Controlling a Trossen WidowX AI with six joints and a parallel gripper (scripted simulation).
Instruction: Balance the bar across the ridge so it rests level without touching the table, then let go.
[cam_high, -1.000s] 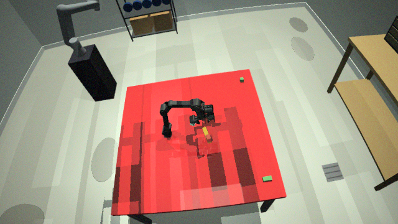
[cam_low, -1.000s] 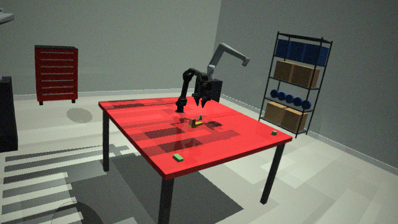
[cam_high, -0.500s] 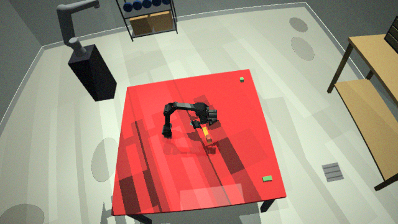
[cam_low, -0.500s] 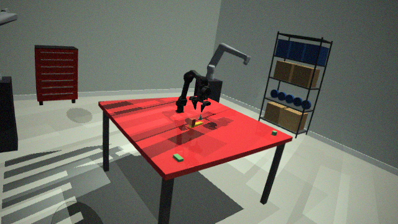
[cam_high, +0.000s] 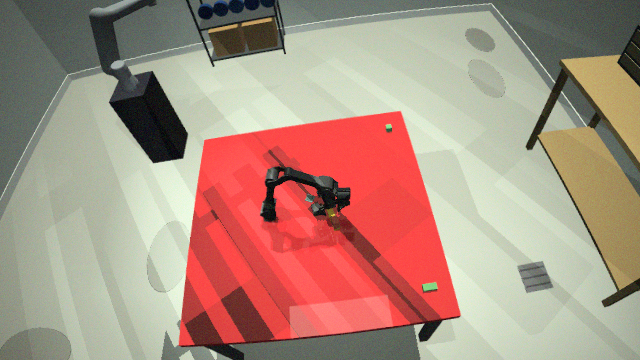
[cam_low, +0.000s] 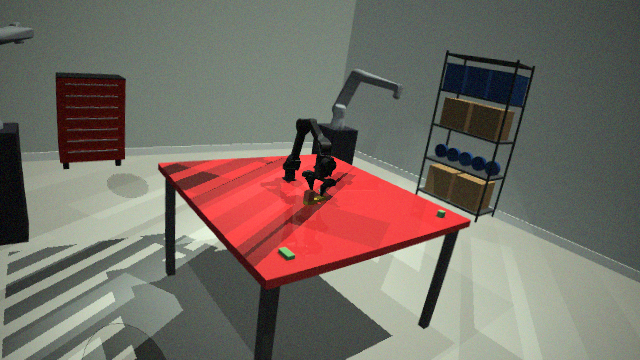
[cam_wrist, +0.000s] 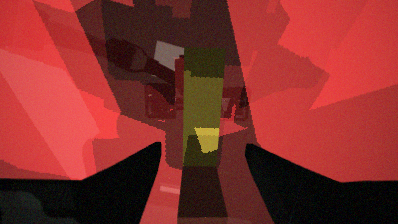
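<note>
The teal ridge piece is 110 mm behind my gripper tip, 130 mm to the left of it and 20 mm below it.
</note>
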